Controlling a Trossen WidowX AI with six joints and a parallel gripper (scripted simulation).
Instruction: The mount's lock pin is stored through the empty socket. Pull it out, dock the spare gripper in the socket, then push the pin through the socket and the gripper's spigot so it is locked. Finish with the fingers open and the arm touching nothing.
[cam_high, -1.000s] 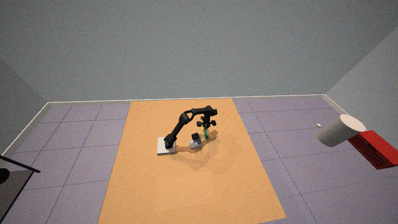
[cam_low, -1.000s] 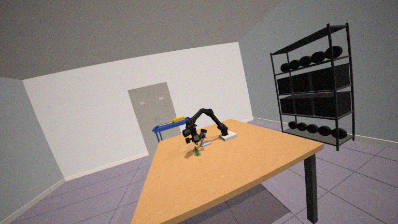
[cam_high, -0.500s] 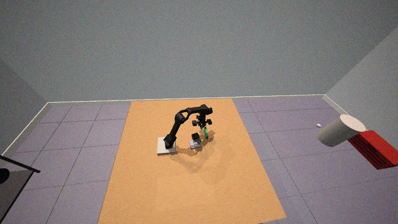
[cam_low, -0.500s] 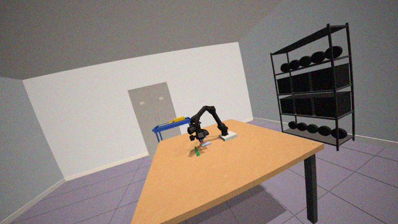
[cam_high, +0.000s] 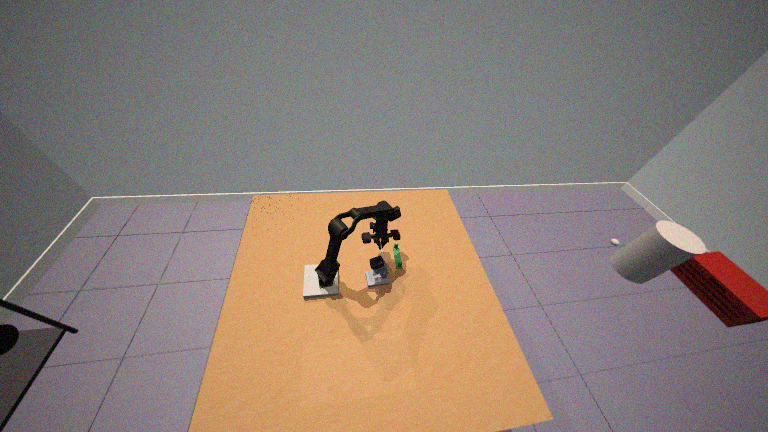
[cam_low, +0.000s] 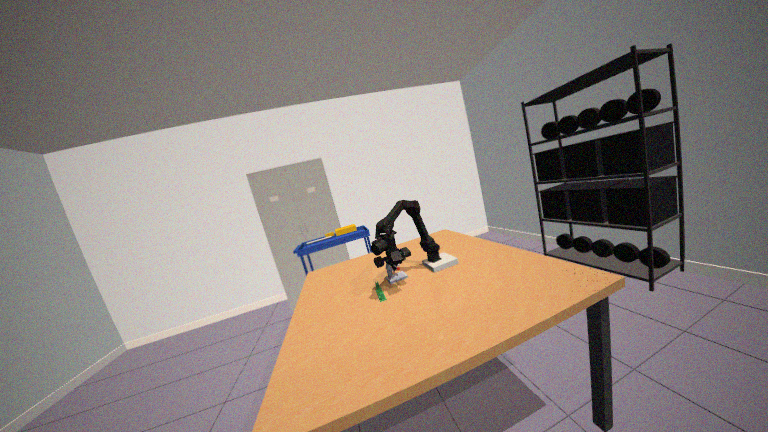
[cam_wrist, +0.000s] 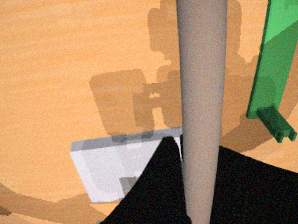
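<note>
Now: gripper tip 30 mm past the grey mount, 110 mm to the left of it and 50 mm above it. Also, from my gripper tip: spare gripper (40 mm behind, 110 mm to the right, 20 mm above); then green strip (100 mm ahead, 10 mm to the right, 80 mm below).
</note>
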